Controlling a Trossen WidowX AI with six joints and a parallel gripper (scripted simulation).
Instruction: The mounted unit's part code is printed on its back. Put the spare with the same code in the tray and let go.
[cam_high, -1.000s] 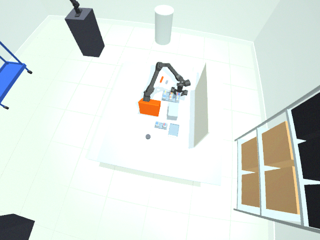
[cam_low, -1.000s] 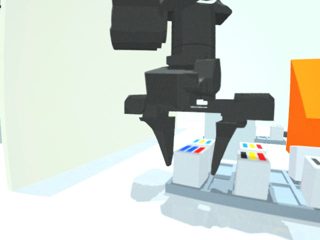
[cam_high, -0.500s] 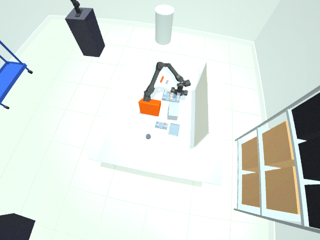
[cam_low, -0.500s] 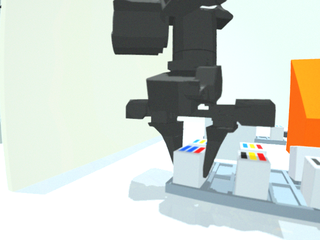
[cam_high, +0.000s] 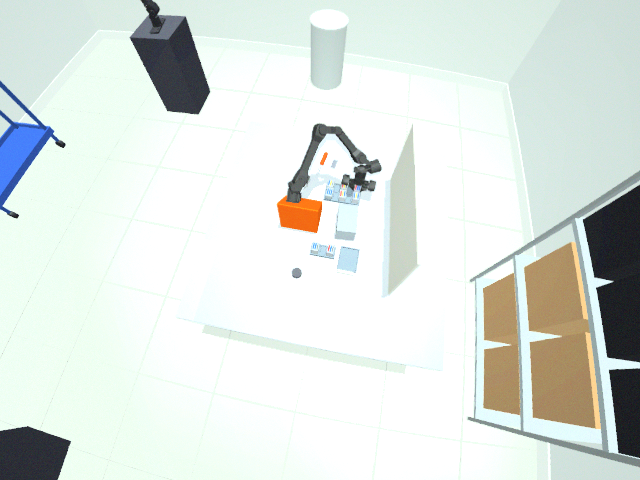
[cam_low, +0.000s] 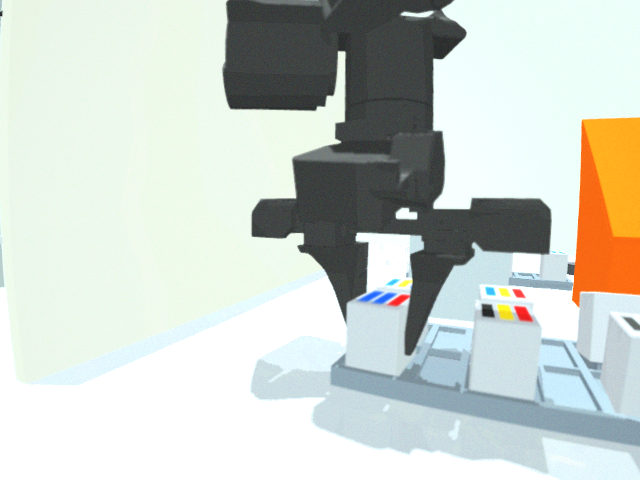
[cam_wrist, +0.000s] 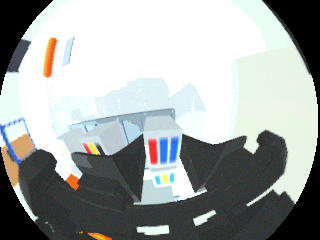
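Now: the flat light-blue tray 420 mm to the right of my gripper tip, 10 mm below it and 10 mm ahead of it. From my gripper tip the other things lie so: spare: 20 mm above; white mounted unit: 220 mm to the right, 30 mm behind, 30 mm above; tall pale panel: 220 mm ahead, 210 mm to the right, 210 mm above.
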